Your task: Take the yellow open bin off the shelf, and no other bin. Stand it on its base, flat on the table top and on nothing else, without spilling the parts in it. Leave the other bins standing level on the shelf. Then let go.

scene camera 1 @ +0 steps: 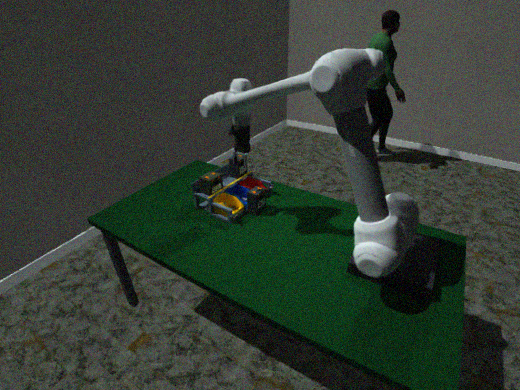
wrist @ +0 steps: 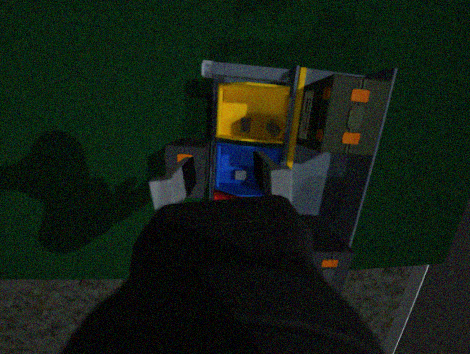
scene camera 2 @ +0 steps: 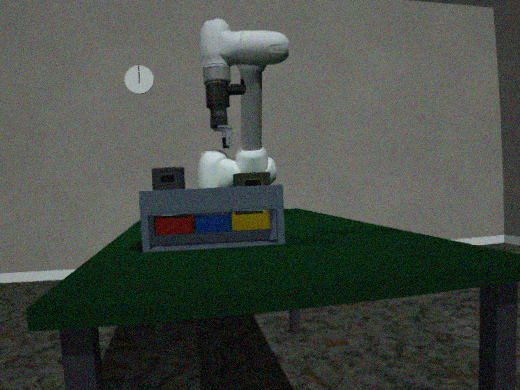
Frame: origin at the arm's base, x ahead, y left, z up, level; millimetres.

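Seen in the pictures: gripper, fingertip midpoint: [scene camera 1: 240,164] [wrist: 224,166] [scene camera 2: 227,147].
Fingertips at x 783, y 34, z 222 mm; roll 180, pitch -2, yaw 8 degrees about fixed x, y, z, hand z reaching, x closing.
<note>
Offsets run from my fingertips to a thing's middle. Level surfaces: height alone.
The yellow bin {71 mm ahead, 53 mm left, 244 mm down} [scene camera 1: 227,202] [scene camera 2: 251,221] [wrist: 255,100] stands in the end bay of the grey shelf [scene camera 2: 212,199] [wrist: 250,71], beside the blue bin {72 mm ahead, 59 mm right, 244 mm down} [scene camera 1: 237,190] [scene camera 2: 213,223] [wrist: 227,162]. Dark shapes show inside it, too dim to tell parts from shadow. The red bin {68 mm ahead, 171 mm right, 244 mm down} [scene camera 1: 253,183] [scene camera 2: 175,225] [wrist: 223,197] is beyond the blue one, mostly hidden by the gripper body in the wrist view. My gripper [scene camera 1: 240,160] [scene camera 2: 226,141] [wrist: 224,166] is open and empty, pointing down above the shelf. In the wrist view its fingers straddle the shelf's front edge at the blue bin.
An olive toolbox {170 mm ahead, 52 mm left, 138 mm down} [scene camera 1: 211,180] [scene camera 2: 251,178] [wrist: 342,115] stands on the shelf top behind the yellow bin. A dark toolbox {162 mm ahead, 179 mm right, 125 mm down} [scene camera 2: 168,178] [wrist: 330,272] stands on its other end. Another dark box {62 mm back, 51 mm right, 222 mm down} [scene camera 1: 257,198] [wrist: 199,150] is close in front of the shelf. The green table {288 mm down} [scene camera 1: 260,250] [scene camera 2: 310,270] carries the shelf.
</note>
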